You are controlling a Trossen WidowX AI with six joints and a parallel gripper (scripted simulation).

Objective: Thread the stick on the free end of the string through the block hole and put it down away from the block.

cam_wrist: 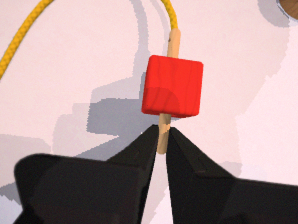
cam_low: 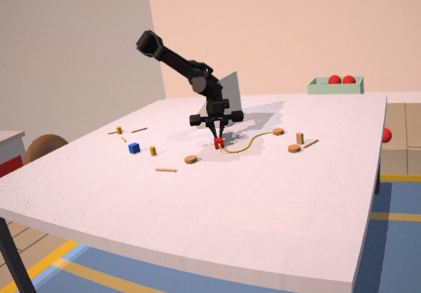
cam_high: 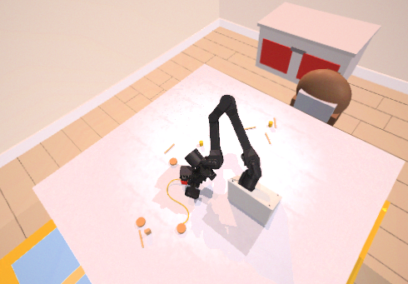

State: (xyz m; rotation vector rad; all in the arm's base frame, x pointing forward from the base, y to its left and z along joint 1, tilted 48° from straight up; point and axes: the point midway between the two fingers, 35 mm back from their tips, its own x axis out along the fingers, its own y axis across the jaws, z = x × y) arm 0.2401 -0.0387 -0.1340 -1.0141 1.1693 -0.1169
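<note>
Now: the red block 2 cm ahead of my gripper tip, 1 cm to the left of it and 1 cm above it. Also, from my gripper tip: thin wooden stick 4 cm ahead, 2 cm to the left, 1 cm above; yellow peg 21 cm to the right, 9 cm ahead, 1 cm above; small wooden block 28 cm to the left, 1 cm above.
</note>
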